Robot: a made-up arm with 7 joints.
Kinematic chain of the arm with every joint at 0, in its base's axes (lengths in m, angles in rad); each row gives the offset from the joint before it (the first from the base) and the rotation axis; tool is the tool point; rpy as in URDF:
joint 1: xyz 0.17 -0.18 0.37 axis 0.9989 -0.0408 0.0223
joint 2: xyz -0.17 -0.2 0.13 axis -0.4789 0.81 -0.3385
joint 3: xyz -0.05 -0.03 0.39 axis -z
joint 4: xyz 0 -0.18 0.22 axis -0.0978 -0.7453 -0.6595
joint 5: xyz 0 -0.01 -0.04 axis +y
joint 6: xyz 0.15 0 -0.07 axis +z
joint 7: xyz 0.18 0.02 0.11 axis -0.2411 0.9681 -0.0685
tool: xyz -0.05 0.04 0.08 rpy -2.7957 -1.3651 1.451
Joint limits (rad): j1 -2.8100..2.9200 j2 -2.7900..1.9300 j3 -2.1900..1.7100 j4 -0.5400..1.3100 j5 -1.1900..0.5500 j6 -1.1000..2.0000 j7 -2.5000..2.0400
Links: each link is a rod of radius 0.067 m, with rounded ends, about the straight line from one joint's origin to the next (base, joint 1, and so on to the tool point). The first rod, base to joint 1, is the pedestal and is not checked.
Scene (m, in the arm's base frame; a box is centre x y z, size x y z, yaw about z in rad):
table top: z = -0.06
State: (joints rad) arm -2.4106 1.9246 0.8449 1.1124 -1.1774 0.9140 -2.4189
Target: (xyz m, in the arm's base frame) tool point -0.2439 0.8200 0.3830
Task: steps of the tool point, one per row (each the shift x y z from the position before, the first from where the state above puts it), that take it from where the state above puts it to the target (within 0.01 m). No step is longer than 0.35 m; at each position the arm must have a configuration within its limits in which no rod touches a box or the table.
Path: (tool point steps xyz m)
1: 0.0017 0.1065 -0.1588
2: -0.0553 0.1887 -0.1022
3: -0.1166 0.2336 -0.0029
4: -0.1738 0.2198 0.1177
5: -0.1910 0.0887 -0.0055
6: -0.1960 0.0473 0.0255
7: -0.1865 0.0058 0.0558
8: -0.1625 -0.0324 0.0826

